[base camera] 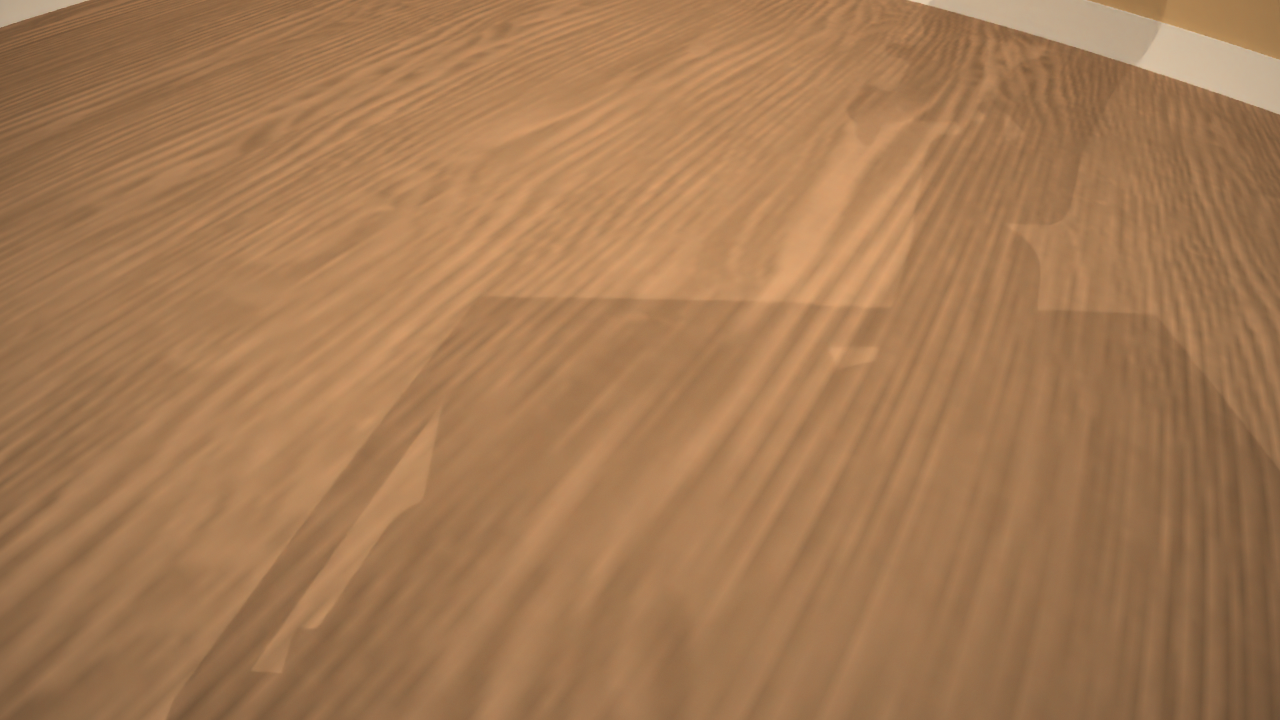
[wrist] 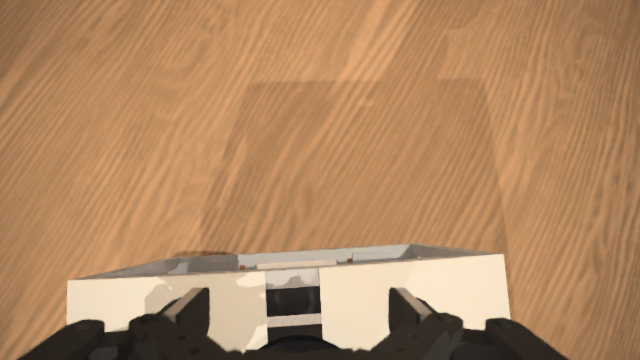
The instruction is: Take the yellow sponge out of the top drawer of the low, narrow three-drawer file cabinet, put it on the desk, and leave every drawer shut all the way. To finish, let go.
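Frame: origin at the arm's base, x ahead, y left, z up, level; metres.
Where they show: gripper, between the fingertips: (wrist: 300,308).
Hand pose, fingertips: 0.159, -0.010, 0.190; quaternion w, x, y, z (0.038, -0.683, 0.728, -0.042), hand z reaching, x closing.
Observation:
After its pixels a point has its place, as x, y, z.
My gripper (wrist: 300,308) @[0.159, -0.010, 0.190] is open and empty, with its two dark fingers wide apart at the bottom of the wrist view. The yellow sponge, the three-drawer file cabinet and the desk do not show in either view, so the state of the drawers cannot be told.
A cream box-shaped body (wrist: 450,287) @[0.118, -0.180, -0.014], which looks like my own base, lies below the gripper. Wood floor (base camera: 537,223) @[0.668, 0.060, -0.397] (wrist: 150,125) @[0.460, 0.341, -0.396] stretches ahead, with large shadows on it. A white baseboard (base camera: 1208,77) @[1.263, -1.133, -0.375] and a tan wall (base camera: 1230,19) @[1.279, -1.133, -0.268] stand at the far right.

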